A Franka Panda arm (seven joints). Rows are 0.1 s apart.
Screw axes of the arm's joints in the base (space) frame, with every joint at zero. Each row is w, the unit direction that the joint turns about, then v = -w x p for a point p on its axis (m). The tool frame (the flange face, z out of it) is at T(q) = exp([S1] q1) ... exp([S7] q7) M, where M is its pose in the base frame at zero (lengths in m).
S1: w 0 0 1 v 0 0 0
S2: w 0 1 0 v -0.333 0 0
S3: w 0 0 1 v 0 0 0
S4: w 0 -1 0 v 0.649 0 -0.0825
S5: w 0 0 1 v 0 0 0
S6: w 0 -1 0 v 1.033 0 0
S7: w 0 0 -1 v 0 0.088 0
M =
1 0 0 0.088
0 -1 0 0
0 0 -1 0.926
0 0 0 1
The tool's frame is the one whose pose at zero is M.
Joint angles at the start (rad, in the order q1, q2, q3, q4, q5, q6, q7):
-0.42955 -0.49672 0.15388 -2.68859 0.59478 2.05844 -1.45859
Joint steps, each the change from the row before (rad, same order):
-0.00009 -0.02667 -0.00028 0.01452 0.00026 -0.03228 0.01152
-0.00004 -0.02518 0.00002 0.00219 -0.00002 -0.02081 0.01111
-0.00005 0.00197 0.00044 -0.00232 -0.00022 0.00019 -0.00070
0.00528 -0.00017 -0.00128 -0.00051 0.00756 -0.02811 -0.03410
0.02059 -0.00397 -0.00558 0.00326 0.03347 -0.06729 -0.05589
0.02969 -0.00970 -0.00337 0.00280 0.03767 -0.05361 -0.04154
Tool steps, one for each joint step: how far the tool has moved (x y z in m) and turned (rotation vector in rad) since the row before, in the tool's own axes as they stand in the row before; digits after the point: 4 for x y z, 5 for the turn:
0.0069 -0.0050 -0.0113 -0.00278 0.00822 -0.00661
0.0032 -0.0054 -0.0068 -0.00304 0.00414 -0.00075
-0.0008 0.0000 0.0016 0.00338 -0.00174 0.00096
0.0011 -0.0039 0.0032 0.03079 0.00311 -0.03464
0.0072 -0.0103 0.0054 0.07056 0.02654 -0.06156
0.0117 -0.0110 0.0053 0.05639 0.03033 -0.05943

